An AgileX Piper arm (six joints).
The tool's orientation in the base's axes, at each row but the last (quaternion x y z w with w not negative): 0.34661, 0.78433, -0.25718, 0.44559; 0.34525, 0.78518, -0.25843, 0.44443; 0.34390, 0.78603, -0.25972, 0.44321; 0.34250, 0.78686, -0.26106, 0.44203; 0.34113, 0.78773, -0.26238, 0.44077; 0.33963, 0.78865, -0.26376, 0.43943; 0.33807, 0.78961, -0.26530, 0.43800; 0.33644, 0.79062, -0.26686, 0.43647; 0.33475, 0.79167, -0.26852, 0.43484; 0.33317, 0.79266, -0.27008, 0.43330; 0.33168, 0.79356, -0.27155, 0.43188; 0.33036, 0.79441, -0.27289, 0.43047; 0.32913, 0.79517, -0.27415, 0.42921
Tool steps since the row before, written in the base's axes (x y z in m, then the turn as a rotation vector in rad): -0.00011, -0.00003, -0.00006, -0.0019, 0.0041, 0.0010; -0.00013, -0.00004, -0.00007, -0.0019, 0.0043, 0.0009; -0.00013, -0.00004, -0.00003, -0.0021, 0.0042, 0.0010; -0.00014, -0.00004, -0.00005, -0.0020, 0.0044, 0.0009; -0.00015, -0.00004, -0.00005, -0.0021, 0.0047, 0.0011; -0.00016, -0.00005, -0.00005, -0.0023, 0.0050, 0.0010; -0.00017, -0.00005, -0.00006, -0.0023, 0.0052, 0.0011; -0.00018, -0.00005, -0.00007, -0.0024, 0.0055, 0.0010; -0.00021, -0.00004, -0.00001, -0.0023, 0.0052, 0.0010; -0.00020, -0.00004, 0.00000, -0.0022, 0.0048, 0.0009; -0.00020, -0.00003, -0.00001, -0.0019, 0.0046, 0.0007; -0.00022, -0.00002, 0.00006, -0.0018, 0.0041, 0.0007; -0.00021, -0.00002, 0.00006, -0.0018, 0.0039, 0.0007
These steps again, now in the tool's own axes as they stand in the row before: 0.00008, -0.00010, -0.00001, 0.0011, 0.0010, -0.0044; 0.00010, -0.00012, -0.00001, 0.0013, 0.0011, -0.0045; 0.00006, -0.00012, -0.00002, 0.0012, 0.0009, -0.0046; 0.00008, -0.00013, -0.00002, 0.0013, 0.0011, -0.0046; 0.00009, -0.00013, -0.00003, 0.0013, 0.0012, -0.0050; 0.00009, -0.00015, -0.00002, 0.0015, 0.0013, -0.0052; 0.00010, -0.00015, -0.00002, 0.0015, 0.0014, -0.0054; 0.00012, -0.00016, -0.00002, 0.0017, 0.0015, -0.0056; 0.00008, -0.00018, -0.00007, 0.0016, 0.0014, -0.0054; 0.00007, -0.00018, -0.00007, 0.0015, 0.0012, -0.0050; 0.00008, -0.00017, -0.00007, 0.0015, 0.0014, -0.0046; 0.00003, -0.00019, -0.00013, 0.0013, 0.0011, -0.0042; 0.00003, -0.00018, -0.00012, 0.0013, 0.0010, -0.0040
